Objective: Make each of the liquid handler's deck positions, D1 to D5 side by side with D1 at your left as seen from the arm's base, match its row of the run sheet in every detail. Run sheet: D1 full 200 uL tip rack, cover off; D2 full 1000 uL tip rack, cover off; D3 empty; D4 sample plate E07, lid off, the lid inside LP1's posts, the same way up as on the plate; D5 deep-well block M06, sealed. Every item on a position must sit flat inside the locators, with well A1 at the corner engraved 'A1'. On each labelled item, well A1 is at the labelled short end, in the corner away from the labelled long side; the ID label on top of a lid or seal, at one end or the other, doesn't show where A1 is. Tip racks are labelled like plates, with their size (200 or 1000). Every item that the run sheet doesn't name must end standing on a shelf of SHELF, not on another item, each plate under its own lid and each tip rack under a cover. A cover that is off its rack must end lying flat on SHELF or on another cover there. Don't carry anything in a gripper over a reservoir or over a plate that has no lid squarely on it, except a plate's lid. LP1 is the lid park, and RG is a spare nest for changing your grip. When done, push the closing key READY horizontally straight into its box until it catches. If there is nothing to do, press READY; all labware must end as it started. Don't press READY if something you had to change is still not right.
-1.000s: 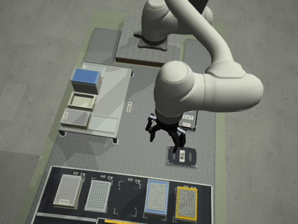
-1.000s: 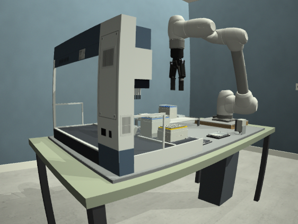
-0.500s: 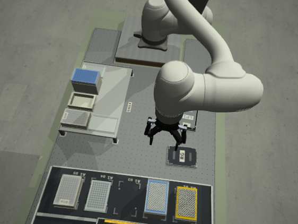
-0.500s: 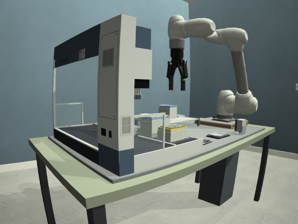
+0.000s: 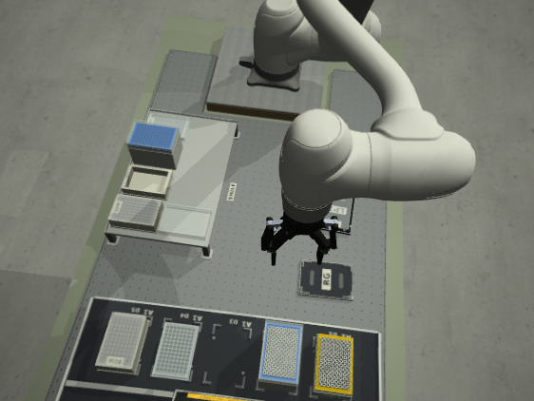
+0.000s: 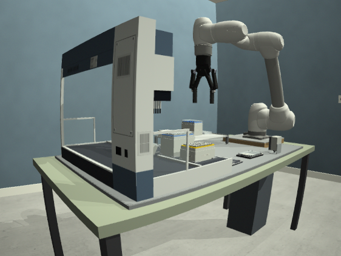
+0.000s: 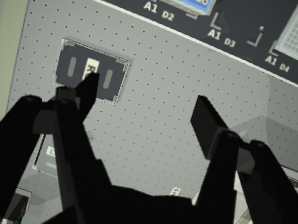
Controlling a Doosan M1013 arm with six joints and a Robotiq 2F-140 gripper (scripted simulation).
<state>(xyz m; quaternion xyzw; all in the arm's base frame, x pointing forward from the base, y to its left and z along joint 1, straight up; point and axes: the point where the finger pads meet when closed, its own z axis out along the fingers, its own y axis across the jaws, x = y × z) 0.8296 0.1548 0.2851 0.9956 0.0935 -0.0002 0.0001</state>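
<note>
Right now the yellow-rimmed tip rack is 210 mm below my hand, 170 mm ahead of it and 130 mm to the left of it. The rest, counted from my hand: blue-rimmed tip rack 190 mm below, 160 mm ahead, 10 mm to the right; then clear sample plate 250 mm to the right, 250 mm below, 180 mm ahead; then RG nest 310 mm below, 90 mm to the left, 90 mm behind.
</note>
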